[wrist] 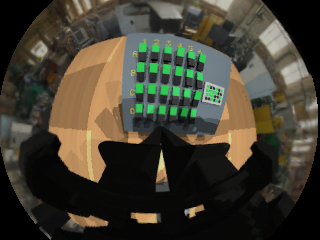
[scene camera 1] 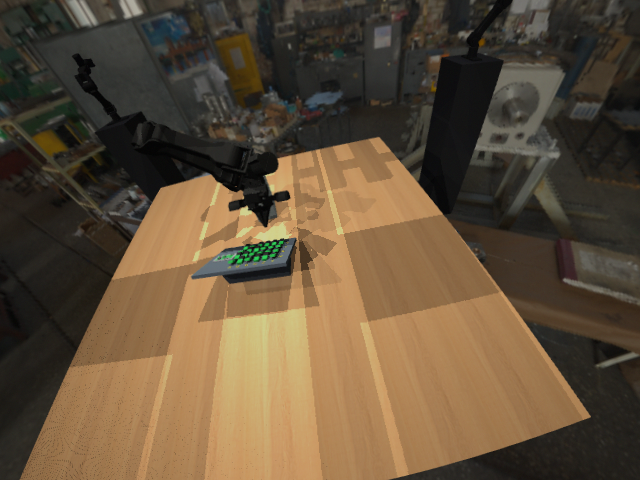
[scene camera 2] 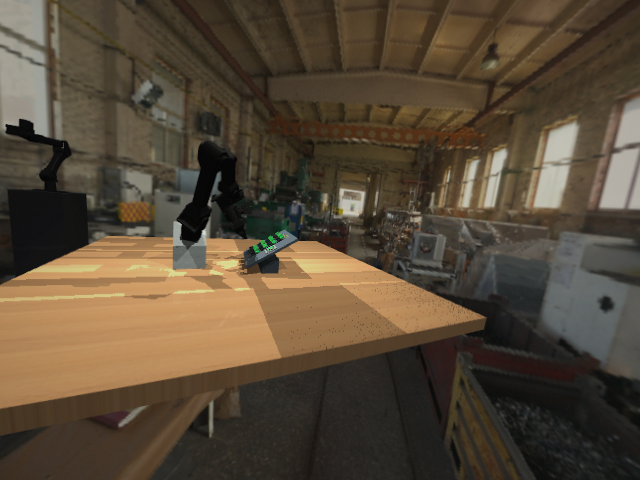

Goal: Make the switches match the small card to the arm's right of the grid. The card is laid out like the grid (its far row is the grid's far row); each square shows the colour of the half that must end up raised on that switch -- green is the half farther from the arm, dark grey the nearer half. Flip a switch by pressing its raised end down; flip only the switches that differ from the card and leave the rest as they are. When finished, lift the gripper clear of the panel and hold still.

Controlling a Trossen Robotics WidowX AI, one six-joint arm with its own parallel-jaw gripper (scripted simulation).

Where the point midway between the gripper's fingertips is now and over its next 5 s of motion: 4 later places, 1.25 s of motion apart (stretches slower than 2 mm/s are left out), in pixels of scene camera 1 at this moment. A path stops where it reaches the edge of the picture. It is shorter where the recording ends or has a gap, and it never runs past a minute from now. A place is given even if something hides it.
The gripper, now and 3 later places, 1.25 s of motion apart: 266, 227; 267, 241; 267, 242; 255, 226
